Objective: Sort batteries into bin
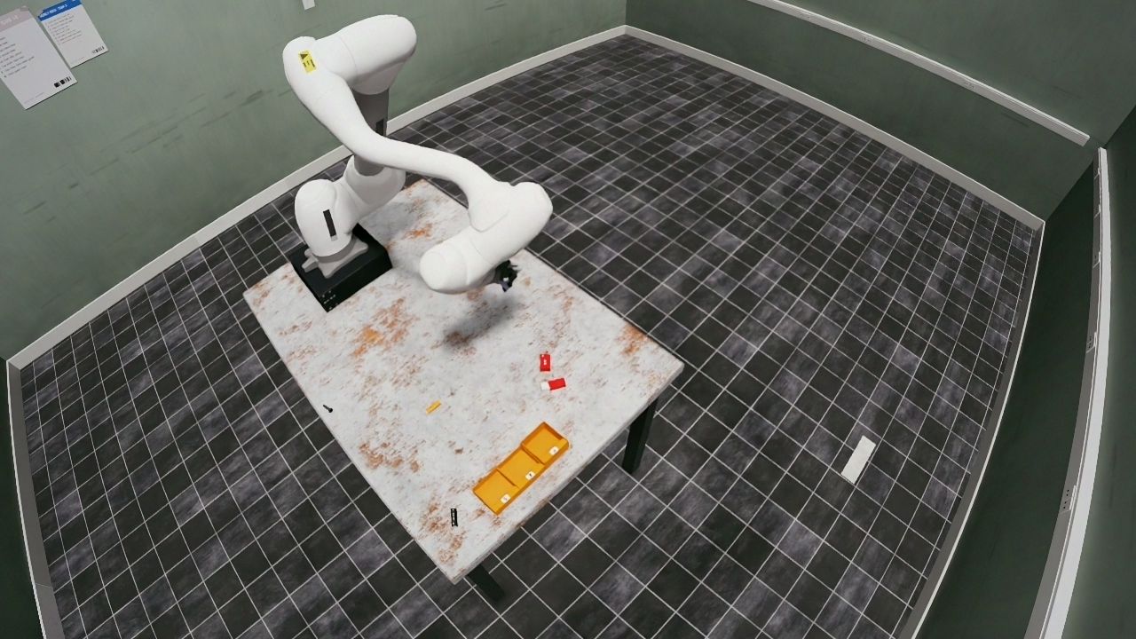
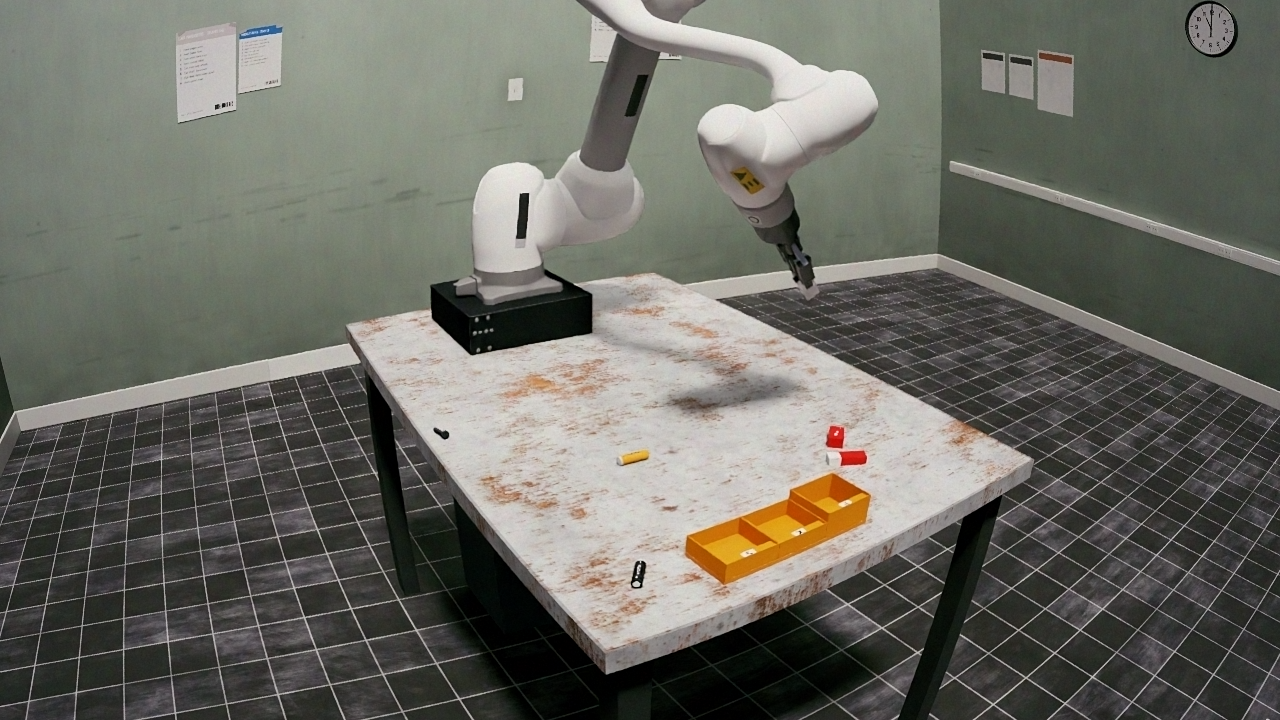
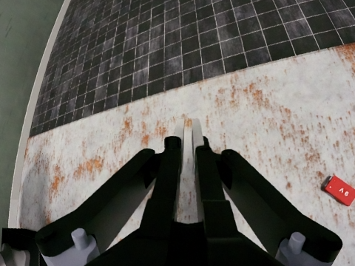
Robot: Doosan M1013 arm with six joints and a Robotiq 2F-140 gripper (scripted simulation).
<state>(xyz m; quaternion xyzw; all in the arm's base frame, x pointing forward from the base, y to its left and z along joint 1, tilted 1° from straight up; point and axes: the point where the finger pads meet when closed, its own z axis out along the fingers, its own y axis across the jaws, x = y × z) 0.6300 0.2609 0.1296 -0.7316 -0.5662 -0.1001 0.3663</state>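
My hand is 340 mm short of the joined orange bins, 330 mm to the left of it and 190 mm above it. Also, from my hand: red cylinder: 230 mm ahead, 100 mm to the right, 210 mm below; red block battery: 160 mm ahead, 50 mm to the right, 210 mm below; black battery: 320 mm ahead, 530 mm to the right, 210 mm below.
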